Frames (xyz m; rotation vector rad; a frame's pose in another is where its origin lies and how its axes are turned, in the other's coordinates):
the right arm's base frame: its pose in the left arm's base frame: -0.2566 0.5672 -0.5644 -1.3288 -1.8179 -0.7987
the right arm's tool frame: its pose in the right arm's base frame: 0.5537 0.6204 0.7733 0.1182 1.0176 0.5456
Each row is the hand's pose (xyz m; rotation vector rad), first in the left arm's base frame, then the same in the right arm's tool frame.
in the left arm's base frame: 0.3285 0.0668 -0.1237 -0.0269 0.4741 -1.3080
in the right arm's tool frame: 0.8873 -0.4615 -1.2997 0.1535 1.4407 -0.1476
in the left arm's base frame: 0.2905 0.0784 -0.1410 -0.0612 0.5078 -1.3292
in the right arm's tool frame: 0.8497 -0.4816 -1.2921 0.1005 1.4537 -0.1440
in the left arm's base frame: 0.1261 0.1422 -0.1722 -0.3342 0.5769 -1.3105
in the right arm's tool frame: 0.7172 -0.5839 -1.2285 -0.1358 1.3643 -0.0254
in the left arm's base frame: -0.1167 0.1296 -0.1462 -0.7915 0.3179 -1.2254
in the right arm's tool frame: 0.6102 -0.8018 -1.1997 -0.3471 0.9214 0.0528
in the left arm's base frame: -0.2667 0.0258 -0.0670 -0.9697 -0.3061 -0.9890
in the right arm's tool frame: 0.6225 -0.9959 -1.2413 -0.1655 0.3139 0.0229
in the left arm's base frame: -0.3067 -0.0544 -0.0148 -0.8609 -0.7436 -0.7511
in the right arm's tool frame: 0.6660 -1.0786 -1.2863 0.1390 -0.0442 -0.0113
